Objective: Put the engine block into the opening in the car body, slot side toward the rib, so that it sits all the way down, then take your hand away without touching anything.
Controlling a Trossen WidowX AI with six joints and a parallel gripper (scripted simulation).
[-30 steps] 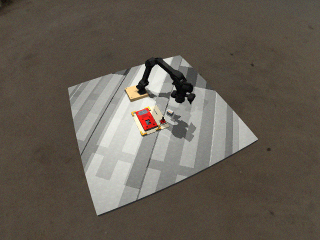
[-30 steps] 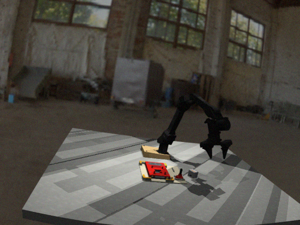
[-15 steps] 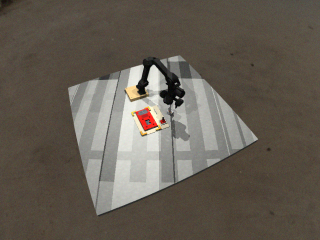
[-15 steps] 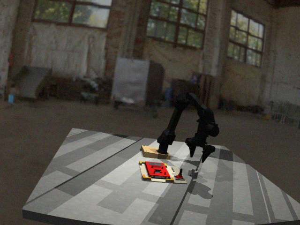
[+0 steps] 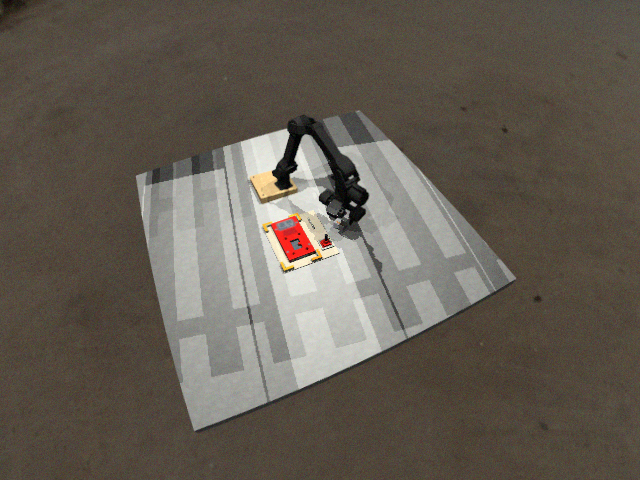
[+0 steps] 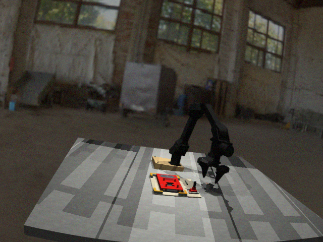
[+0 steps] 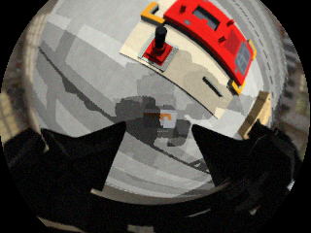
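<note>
Right now my gripper tip is 40 mm above the engine block.
</note>
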